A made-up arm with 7 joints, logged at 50 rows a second.
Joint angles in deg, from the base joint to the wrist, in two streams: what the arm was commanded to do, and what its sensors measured. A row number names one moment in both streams.
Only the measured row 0 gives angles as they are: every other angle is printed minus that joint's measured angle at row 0.
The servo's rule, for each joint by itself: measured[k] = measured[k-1] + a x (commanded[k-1-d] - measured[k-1]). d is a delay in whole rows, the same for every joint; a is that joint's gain. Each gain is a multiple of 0.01, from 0.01 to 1. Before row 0 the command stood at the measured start. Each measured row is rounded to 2 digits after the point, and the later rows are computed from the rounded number. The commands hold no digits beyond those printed.
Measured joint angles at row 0:
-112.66 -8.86 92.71 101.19 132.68 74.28 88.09
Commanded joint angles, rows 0 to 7:
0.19 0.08 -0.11 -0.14 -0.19 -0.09 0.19
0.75 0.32 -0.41 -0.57 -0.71 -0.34 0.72
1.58 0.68 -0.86 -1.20 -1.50 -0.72 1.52
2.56 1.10 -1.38 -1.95 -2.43 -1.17 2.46
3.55 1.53 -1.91 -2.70 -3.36 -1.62 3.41
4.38 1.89 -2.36 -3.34 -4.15 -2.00 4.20
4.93 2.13 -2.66 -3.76 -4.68 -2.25 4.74
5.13 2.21 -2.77 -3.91 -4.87 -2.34 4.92
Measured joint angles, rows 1 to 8:
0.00 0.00 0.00 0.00 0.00 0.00 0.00
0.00 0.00 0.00 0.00 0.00 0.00 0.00
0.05 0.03 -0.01 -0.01 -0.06 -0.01 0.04
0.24 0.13 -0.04 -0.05 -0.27 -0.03 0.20
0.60 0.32 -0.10 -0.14 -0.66 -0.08 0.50
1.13 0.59 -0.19 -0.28 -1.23 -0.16 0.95
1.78 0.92 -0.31 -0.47 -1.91 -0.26 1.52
2.48 1.26 -0.45 -0.70 -2.63 -0.38 2.14
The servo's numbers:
d 2
a 0.27 0.35 0.07 0.08 0.32 0.07 0.23

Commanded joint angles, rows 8 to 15:
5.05 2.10 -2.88 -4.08 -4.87 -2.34 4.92
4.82 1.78 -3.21 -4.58 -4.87 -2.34 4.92
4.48 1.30 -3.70 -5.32 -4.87 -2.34 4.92
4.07 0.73 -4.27 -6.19 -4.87 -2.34 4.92
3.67 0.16 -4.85 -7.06 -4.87 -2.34 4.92
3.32 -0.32 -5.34 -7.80 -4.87 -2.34 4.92
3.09 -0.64 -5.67 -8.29 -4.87 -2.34 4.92
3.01 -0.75 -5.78 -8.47 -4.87 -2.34 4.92
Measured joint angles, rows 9 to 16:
3.14 1.56 -0.60 -0.94 -3.29 -0.51 2.74
3.68 1.79 -0.75 -1.18 -3.80 -0.64 3.24
4.05 1.90 -0.90 -1.41 -4.14 -0.76 3.63
4.26 1.86 -1.06 -1.66 -4.37 -0.87 3.93
4.32 1.66 -1.24 -1.95 -4.53 -0.97 4.16
4.25 1.33 -1.45 -2.29 -4.64 -1.07 4.33
4.09 0.92 -1.69 -2.67 -4.71 -1.16 4.47
3.88 0.49 -1.95 -3.08 -4.76 -1.24 4.57

